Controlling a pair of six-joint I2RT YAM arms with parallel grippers.
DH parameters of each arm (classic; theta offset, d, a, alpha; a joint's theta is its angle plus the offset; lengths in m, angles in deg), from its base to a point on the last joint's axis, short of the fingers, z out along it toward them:
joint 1: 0 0.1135 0.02 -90
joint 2: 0 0 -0.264 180
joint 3: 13.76 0 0.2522 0
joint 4: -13.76 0 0.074 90
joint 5: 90 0 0 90
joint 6: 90 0.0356 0 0
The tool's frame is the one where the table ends.
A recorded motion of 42 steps. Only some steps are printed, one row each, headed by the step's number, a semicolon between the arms.
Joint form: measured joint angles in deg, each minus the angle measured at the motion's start. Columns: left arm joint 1, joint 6, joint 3, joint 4, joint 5, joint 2; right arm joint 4, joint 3, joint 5, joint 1, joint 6, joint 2.
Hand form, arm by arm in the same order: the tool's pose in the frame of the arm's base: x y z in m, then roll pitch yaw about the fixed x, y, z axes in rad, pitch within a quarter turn. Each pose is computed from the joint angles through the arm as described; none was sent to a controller.
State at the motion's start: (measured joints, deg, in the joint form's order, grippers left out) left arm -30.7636 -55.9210 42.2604 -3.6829 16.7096 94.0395; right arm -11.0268 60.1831 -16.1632 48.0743 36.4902 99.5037
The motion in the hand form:
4: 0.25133 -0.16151 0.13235 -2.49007 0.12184 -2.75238; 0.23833 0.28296 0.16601 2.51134 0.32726 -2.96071
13: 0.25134 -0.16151 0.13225 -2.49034 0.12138 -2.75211; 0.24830 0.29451 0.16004 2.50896 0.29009 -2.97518
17: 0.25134 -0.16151 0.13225 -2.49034 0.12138 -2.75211; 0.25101 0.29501 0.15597 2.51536 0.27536 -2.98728
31: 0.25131 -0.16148 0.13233 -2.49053 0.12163 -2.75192; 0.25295 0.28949 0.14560 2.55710 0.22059 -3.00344
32: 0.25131 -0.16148 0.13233 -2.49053 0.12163 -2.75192; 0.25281 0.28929 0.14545 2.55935 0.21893 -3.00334
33: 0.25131 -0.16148 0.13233 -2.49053 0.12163 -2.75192; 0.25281 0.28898 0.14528 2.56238 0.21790 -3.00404
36: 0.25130 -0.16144 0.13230 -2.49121 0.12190 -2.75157; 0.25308 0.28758 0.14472 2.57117 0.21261 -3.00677
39: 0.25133 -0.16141 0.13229 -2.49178 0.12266 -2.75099; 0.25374 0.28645 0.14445 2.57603 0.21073 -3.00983
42: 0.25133 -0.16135 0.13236 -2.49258 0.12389 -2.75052; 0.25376 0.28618 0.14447 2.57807 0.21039 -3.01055
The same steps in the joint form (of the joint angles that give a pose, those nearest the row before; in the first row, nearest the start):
4: 0.00 0.00 0.00 0.00 -0.02 0.02; -0.96 1.99 -1.66 0.13 1.11 4.15
13: 0.00 -0.02 0.00 0.00 -0.02 0.04; -2.05 5.81 -2.36 0.11 2.64 8.00
17: 0.00 -0.02 0.00 0.00 -0.02 0.04; -2.23 6.27 -2.25 -0.13 3.28 8.96
31: 0.00 -0.02 0.00 -0.02 -0.04 0.02; -4.65 6.29 -1.99 -0.87 4.07 10.21
32: 0.00 -0.02 0.00 -0.02 -0.04 0.02; -4.81 6.29 -1.95 -0.87 4.06 10.21
33: 0.00 -0.02 0.00 -0.02 -0.04 0.02; -4.96 6.30 -1.84 -0.90 4.06 10.21
36: 0.00 -0.02 0.00 -0.04 -0.09 0.02; -5.51 6.29 -1.62 -1.05 4.06 10.21
39: 0.00 -0.02 0.00 -0.04 -0.15 0.02; -5.77 6.30 -1.46 -1.22 4.04 10.21
42: 0.00 0.00 0.00 -0.07 -0.24 0.00; -5.88 6.29 -1.38 -1.25 4.04 10.18

